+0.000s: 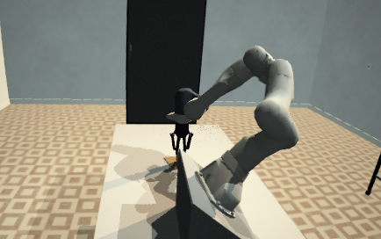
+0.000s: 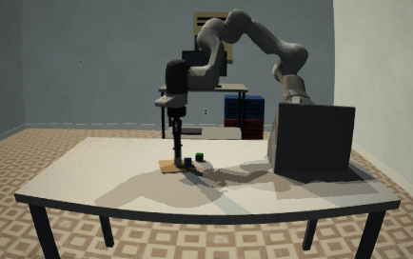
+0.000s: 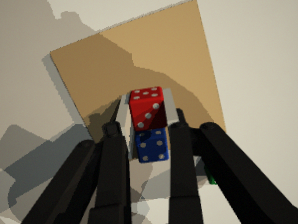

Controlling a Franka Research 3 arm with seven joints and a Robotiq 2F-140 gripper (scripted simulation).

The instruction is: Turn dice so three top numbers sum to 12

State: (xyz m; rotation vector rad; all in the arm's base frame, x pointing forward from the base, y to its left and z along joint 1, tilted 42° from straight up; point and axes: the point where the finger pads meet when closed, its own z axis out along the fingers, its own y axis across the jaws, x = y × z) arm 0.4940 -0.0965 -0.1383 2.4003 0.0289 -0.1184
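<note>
My hand is 20 mm above the red die. Also, from my hand: blue die (40 mm behind, 30 mm below); green die (80 mm behind, 70 mm to the right, 30 mm below); tan mat (10 mm ahead, 40 mm below).
</note>
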